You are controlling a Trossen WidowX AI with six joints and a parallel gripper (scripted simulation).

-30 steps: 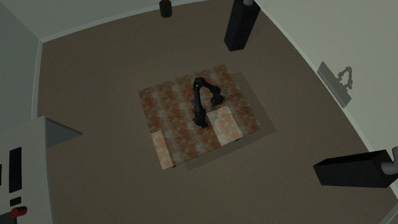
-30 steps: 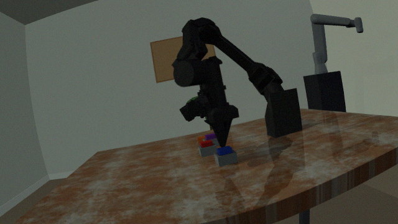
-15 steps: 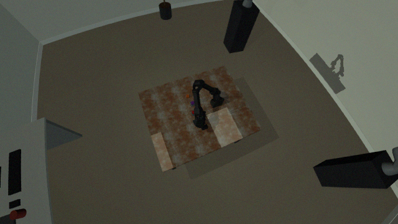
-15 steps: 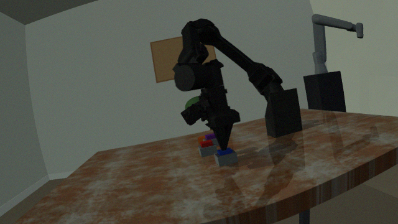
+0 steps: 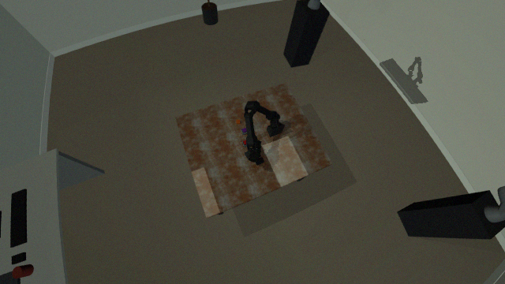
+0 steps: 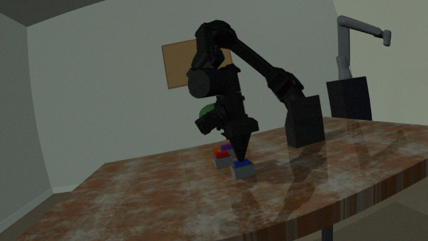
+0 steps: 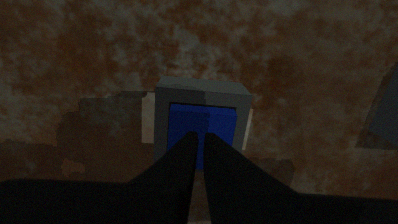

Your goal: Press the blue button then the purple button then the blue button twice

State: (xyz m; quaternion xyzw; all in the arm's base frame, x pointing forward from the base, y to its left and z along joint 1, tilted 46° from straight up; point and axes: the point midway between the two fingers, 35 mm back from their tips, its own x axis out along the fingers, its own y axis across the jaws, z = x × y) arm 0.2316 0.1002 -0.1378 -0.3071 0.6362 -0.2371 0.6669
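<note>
Now: the blue button 1 cm below my gripper tip. Also, from my gripper tip: red button: 14 cm to the right, 3 cm ahead; purple button: 24 cm to the right, 1 cm ahead.
</note>
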